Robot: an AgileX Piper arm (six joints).
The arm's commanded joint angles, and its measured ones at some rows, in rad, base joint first. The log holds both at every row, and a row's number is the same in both.
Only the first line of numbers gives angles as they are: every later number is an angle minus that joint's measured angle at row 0.
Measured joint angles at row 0:
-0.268, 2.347, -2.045, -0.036, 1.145, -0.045
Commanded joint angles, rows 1 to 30:
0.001, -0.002, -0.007, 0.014, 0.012, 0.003
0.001, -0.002, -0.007, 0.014, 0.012, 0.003
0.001, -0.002, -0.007, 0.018, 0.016, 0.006
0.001, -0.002, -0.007, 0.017, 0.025, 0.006
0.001, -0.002, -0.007, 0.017, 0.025, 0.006
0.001, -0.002, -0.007, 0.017, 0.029, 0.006
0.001, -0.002, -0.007, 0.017, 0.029, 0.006
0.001, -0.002, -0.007, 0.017, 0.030, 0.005
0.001, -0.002, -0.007, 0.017, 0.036, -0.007
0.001, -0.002, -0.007, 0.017, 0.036, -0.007
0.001, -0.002, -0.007, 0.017, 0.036, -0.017
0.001, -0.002, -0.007, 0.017, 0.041, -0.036
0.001, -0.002, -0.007, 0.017, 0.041, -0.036
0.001, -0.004, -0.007, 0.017, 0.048, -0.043
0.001, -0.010, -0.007, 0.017, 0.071, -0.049
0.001, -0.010, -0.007, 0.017, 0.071, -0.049
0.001, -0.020, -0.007, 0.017, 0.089, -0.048
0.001, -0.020, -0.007, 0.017, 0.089, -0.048
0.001, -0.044, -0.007, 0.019, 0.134, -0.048
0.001, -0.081, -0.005, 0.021, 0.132, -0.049
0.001, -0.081, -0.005, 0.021, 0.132, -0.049
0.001, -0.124, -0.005, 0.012, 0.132, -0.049
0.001, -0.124, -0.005, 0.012, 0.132, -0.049
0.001, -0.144, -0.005, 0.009, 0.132, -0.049
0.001, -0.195, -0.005, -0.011, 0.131, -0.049
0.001, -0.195, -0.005, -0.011, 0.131, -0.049
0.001, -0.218, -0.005, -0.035, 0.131, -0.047
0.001, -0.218, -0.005, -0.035, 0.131, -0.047
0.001, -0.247, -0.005, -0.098, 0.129, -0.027
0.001, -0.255, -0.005, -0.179, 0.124, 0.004
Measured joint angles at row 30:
0.002, -0.238, -0.001, -0.074, 0.069, -0.028
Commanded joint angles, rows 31 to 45:
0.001, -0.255, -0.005, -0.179, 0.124, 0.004
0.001, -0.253, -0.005, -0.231, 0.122, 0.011
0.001, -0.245, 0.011, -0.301, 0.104, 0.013
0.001, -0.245, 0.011, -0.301, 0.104, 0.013
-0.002, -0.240, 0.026, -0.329, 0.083, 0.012
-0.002, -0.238, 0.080, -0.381, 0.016, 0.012
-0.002, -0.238, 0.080, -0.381, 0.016, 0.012
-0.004, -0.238, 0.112, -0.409, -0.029, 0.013
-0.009, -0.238, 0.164, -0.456, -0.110, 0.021
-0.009, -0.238, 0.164, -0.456, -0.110, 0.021
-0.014, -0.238, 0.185, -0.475, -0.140, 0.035
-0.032, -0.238, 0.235, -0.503, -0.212, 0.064
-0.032, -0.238, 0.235, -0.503, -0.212, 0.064
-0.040, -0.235, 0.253, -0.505, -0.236, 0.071
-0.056, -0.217, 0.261, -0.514, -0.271, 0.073
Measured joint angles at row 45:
-0.029, -0.232, 0.236, -0.474, -0.200, 0.056
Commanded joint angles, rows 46 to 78:
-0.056, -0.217, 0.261, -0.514, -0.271, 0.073
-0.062, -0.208, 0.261, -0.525, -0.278, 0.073
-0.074, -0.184, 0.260, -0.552, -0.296, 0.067
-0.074, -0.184, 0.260, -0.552, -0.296, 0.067
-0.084, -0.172, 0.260, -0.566, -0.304, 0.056
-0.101, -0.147, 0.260, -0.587, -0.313, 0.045
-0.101, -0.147, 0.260, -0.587, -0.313, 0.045
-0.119, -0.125, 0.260, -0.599, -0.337, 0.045
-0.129, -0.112, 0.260, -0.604, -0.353, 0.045
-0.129, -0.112, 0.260, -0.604, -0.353, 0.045
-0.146, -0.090, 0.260, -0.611, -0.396, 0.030
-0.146, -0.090, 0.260, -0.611, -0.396, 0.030
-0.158, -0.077, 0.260, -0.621, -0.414, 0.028
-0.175, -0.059, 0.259, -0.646, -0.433, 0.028
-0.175, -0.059, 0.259, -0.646, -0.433, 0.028
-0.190, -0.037, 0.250, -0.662, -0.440, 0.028
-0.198, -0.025, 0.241, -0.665, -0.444, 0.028
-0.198, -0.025, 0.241, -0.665, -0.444, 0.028
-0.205, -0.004, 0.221, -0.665, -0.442, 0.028
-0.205, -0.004, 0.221, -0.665, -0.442, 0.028
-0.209, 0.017, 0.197, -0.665, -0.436, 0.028
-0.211, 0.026, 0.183, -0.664, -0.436, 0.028
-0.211, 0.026, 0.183, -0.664, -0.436, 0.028
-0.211, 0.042, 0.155, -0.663, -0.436, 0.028
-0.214, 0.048, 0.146, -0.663, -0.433, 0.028
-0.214, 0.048, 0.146, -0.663, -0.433, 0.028
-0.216, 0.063, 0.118, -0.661, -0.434, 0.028
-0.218, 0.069, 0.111, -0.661, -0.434, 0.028
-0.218, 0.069, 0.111, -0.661, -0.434, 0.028
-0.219, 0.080, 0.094, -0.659, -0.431, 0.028
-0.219, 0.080, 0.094, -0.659, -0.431, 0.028
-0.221, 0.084, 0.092, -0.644, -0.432, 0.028
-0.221, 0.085, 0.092, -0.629, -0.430, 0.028
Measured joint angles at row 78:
-0.213, 0.073, 0.097, -0.658, -0.427, 0.030
